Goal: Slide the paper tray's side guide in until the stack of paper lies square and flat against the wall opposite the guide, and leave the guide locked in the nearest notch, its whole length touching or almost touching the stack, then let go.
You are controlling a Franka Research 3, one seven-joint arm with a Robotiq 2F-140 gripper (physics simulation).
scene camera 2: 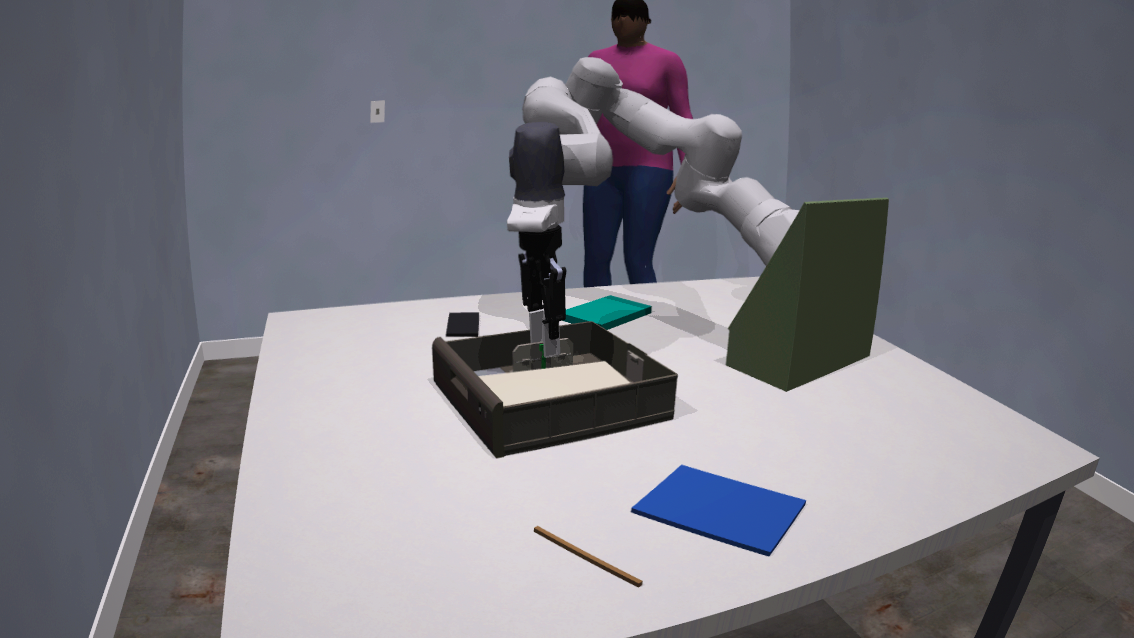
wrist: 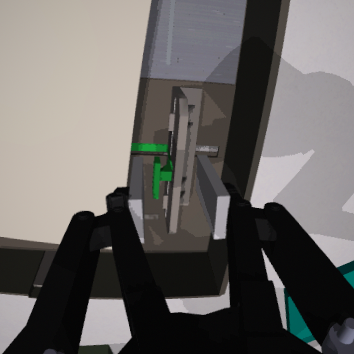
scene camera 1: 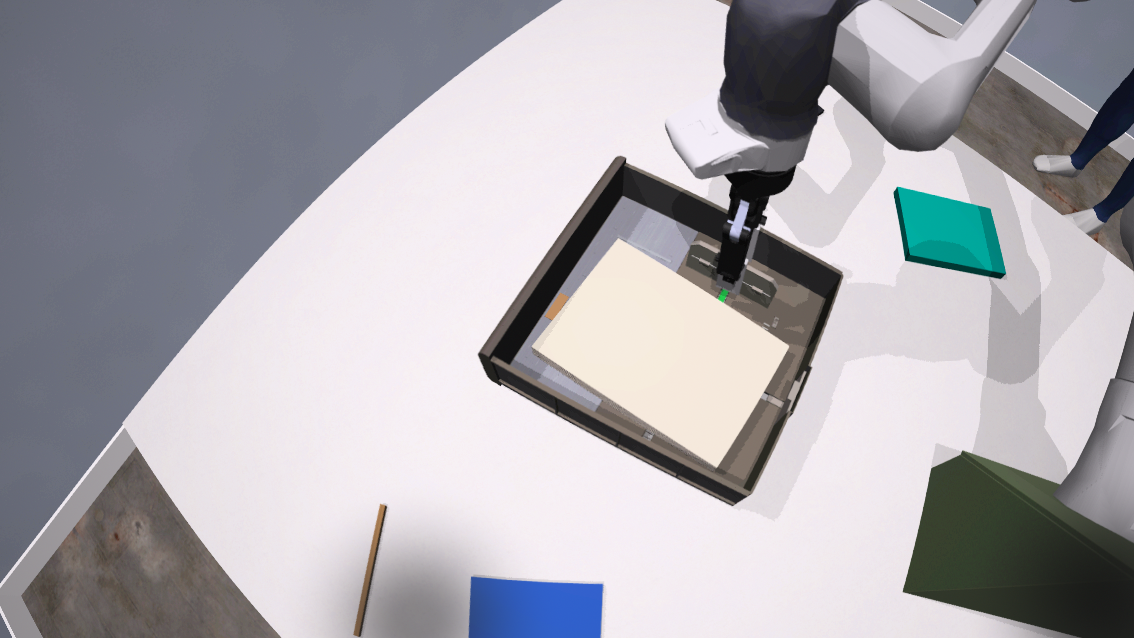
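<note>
The cream paper stack (scene camera 1: 658, 349) (scene camera 2: 555, 384) (wrist: 65, 110) lies slightly skewed in the dark tray (scene camera 1: 551, 261) (scene camera 2: 586, 412) (wrist: 260, 75). In scene camera 1, its lower right corner is close to the wall opposite the guide; the gap widens toward the left. The grey side guide (scene camera 1: 757, 285) (scene camera 2: 523, 355) (wrist: 180, 150) stands upright, apart from the stack. A green latch piece (scene camera 1: 723, 295) (wrist: 157, 177) is on the guide's stack side. My gripper (scene camera 1: 727, 284) (scene camera 2: 544, 341) (wrist: 169, 172) is partly open, one finger each side of guide and latch, with visible gaps to both.
A teal block (scene camera 1: 947, 234) (scene camera 2: 609, 311), a blue sheet (scene camera 1: 535, 609) (scene camera 2: 720, 507), a brown stick (scene camera 1: 370, 569) (scene camera 2: 586, 555) and a dark green holder (scene camera 1: 991, 539) (scene camera 2: 832, 293) are on the table. A black item (scene camera 2: 463, 323) lies behind the tray. A person (scene camera 2: 638, 119) stands behind the arm.
</note>
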